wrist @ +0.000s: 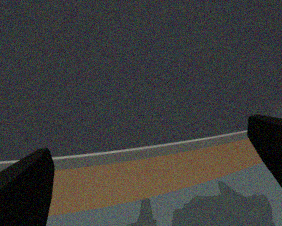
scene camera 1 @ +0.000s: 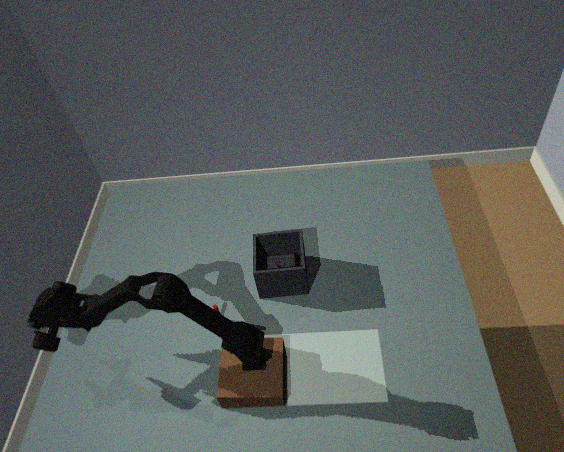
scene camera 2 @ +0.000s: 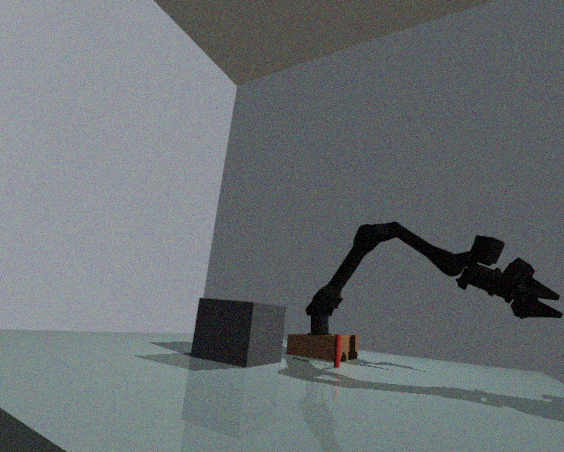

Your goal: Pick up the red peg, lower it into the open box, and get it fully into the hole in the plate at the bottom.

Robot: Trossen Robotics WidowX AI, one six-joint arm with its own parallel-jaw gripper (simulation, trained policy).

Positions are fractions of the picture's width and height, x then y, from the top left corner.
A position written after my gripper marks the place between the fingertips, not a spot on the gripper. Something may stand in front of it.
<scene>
I see my gripper (scene camera 1: 0.07,0.70) and a dark box (scene camera 2: 0.44,0.74).
The dark box shows as well in scene camera 1 (scene camera 1: 0.52,0.62). My gripper is seen too in the wrist view (wrist: 0.55,0.63). The wrist view misses the dark box: it is out of frame.
</scene>
